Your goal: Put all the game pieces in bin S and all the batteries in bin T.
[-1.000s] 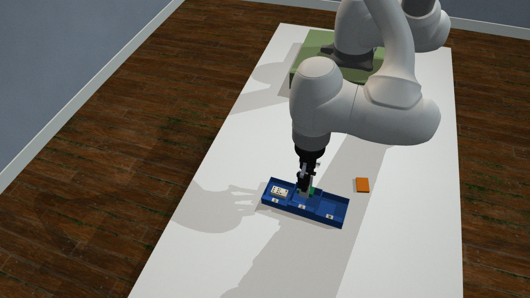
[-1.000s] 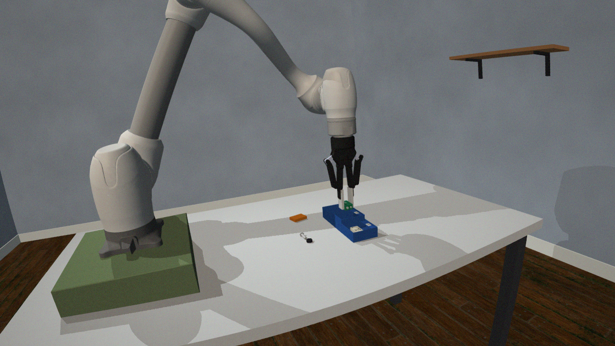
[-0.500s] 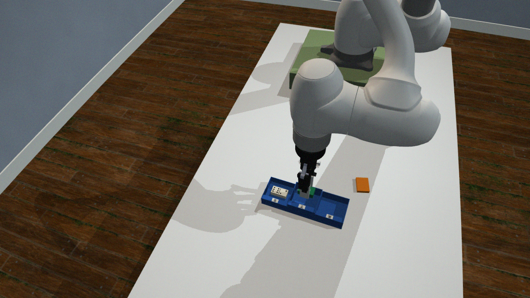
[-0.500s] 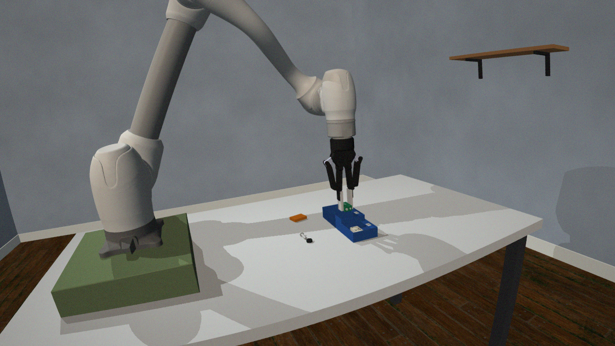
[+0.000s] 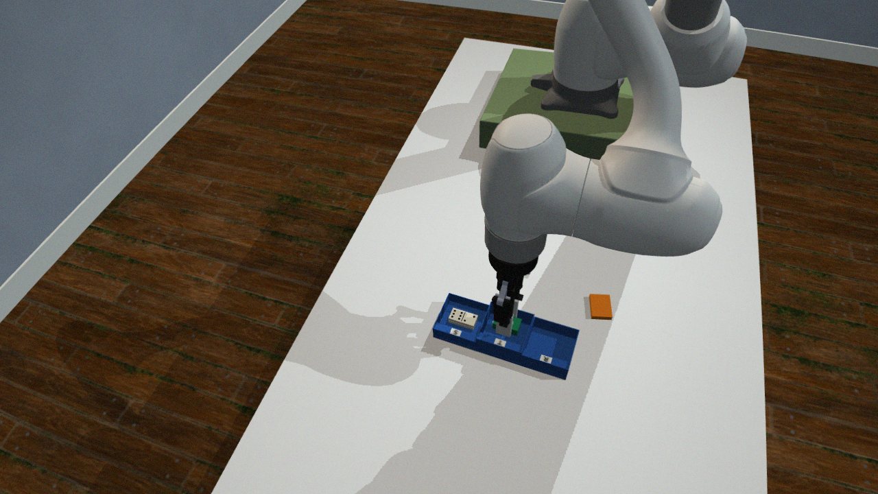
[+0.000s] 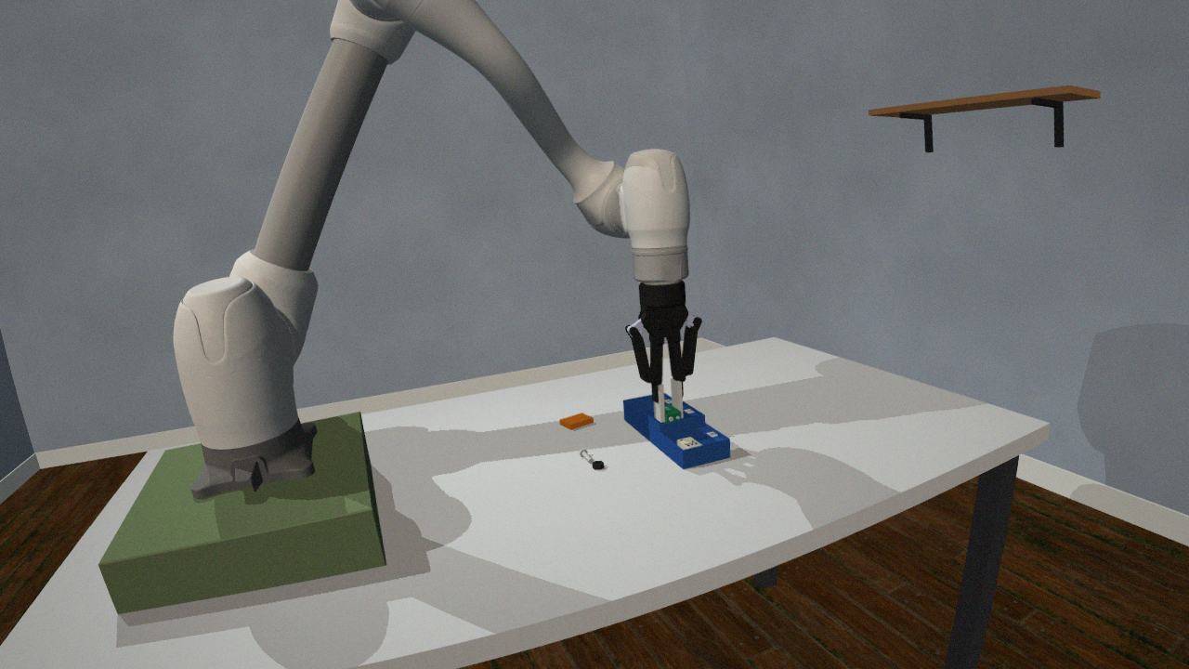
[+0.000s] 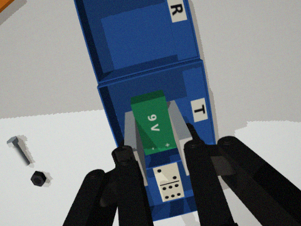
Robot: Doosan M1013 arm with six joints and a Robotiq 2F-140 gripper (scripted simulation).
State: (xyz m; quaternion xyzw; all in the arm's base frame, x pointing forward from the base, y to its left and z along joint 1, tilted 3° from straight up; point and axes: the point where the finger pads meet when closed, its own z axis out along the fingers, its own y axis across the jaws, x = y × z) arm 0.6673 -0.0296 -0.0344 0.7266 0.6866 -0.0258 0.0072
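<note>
Now: the blue three-compartment bin 50 mm below my hand and 10 mm ahead of it. From my hand the other things lie so: grey bolt 160 mm behind, 60 mm below; then green 9 V battery 30 mm below, 10 mm to the right; then cream domino 80 mm to the right, 50 mm below, 10 mm behind.
</note>
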